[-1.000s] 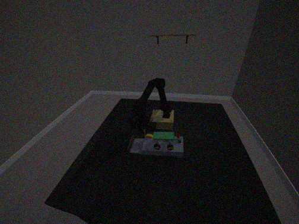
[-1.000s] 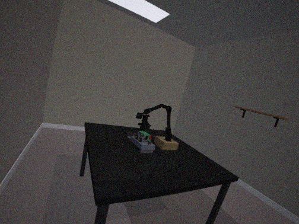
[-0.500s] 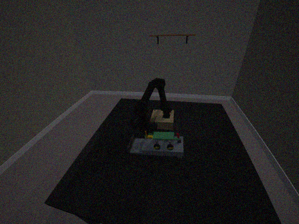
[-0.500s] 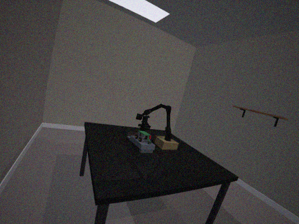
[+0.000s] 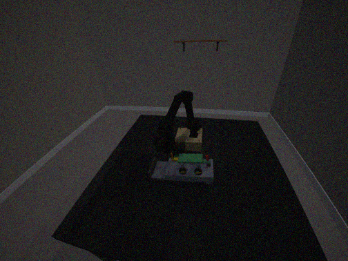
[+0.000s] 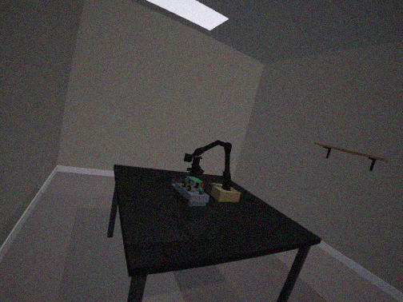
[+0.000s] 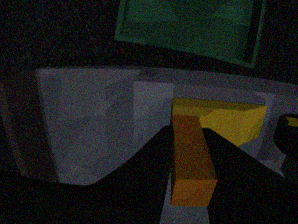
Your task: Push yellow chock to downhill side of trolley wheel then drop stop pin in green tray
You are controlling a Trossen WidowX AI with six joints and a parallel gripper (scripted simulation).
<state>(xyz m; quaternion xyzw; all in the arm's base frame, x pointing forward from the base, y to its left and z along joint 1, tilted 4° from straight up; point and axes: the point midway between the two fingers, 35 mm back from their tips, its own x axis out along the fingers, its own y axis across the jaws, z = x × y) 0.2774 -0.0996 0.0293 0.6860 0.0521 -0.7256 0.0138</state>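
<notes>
Right now my gripper tip is 230 mm to the right of the red-headed stop pin, 40 mm below it and 10 mm short of it. The rest, counted from my gripper tip: yellow chock (20 mm to the left); then trolley (140 mm to the left, 40 mm ahead, 20 mm above).
</notes>
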